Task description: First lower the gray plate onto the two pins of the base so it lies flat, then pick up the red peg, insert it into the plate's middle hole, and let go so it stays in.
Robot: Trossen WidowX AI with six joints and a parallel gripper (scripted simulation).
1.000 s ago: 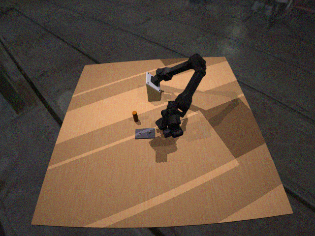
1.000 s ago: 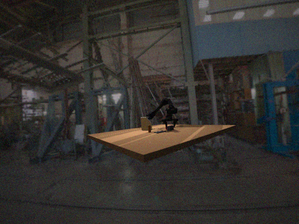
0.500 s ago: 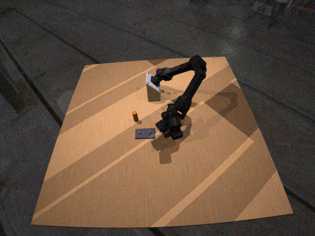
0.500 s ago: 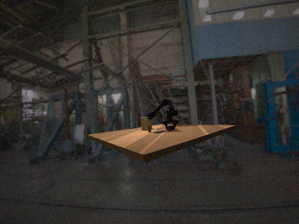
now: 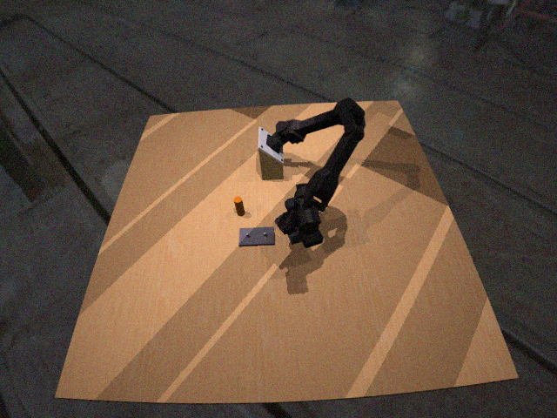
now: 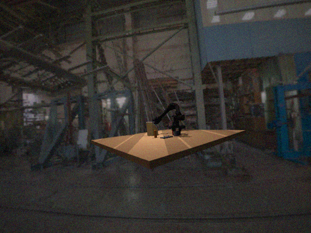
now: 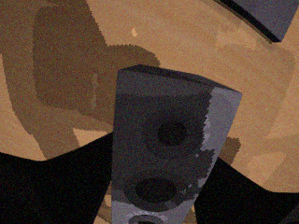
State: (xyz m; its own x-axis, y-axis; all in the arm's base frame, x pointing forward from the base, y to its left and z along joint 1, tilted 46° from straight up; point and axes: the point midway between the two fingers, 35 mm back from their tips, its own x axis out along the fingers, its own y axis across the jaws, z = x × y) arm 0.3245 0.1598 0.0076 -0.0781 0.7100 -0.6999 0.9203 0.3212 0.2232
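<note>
My gripper tip is now 16 cm to the left of the base and 1 cm short of it. Round my gripper tip: red peg 11 cm behind, 3 cm to the left, 3 cm above; gray plate 3 cm above.
</note>
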